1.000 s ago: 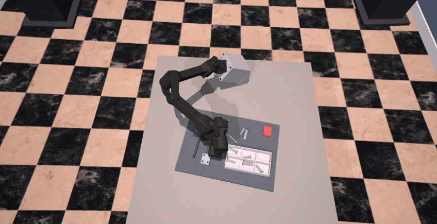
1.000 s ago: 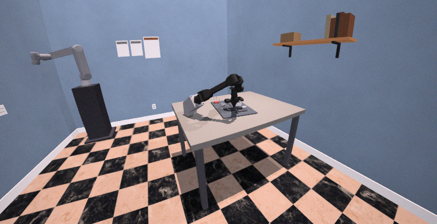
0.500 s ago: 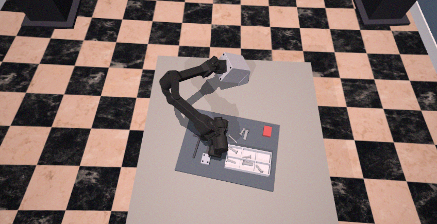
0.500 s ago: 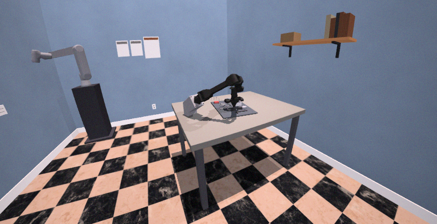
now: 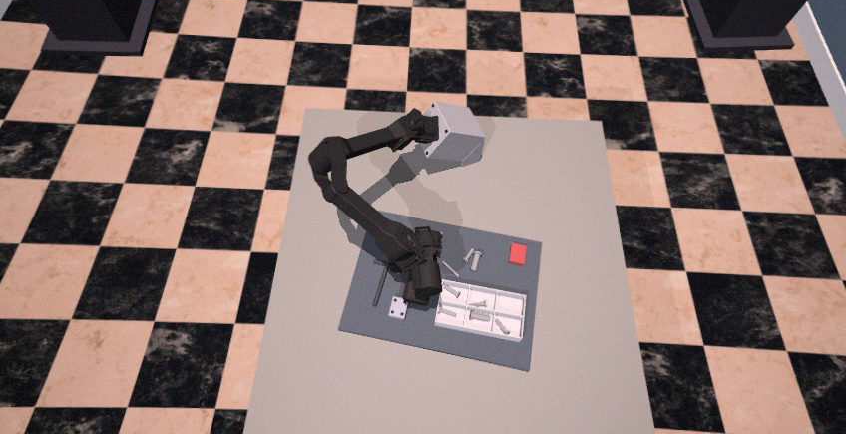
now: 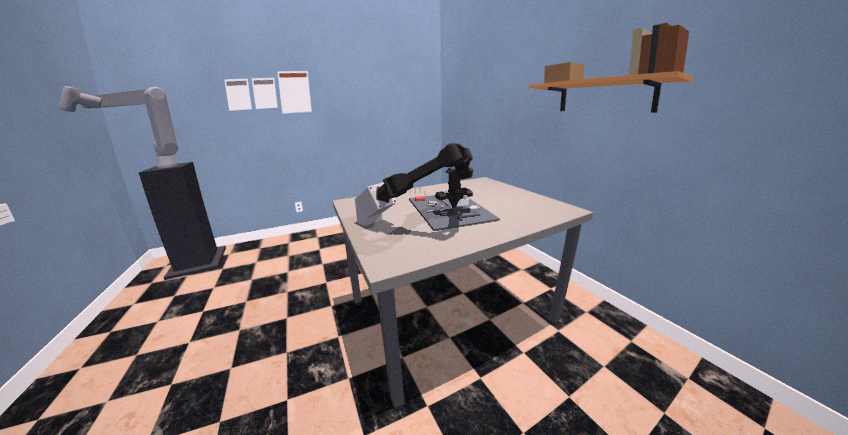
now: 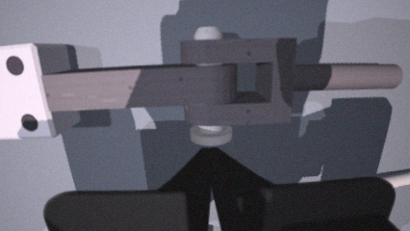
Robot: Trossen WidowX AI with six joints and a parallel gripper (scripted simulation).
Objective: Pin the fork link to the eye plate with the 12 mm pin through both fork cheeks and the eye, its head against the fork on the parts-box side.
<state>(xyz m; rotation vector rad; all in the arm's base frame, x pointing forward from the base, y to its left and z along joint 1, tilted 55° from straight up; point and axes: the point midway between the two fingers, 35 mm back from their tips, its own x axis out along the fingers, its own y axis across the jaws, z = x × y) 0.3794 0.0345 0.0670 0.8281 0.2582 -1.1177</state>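
My gripper is now 4 cm to the left of the eye plate and 3 cm above it. From my hand the other things lie so: dark fork link 4 cm behind, 3 cm to the right, 3 cm below; then pin 2 cm behind, 8 cm to the left, 3 cm below; then dark mat 1 cm ahead, 6 cm to the left, 4 cm below.
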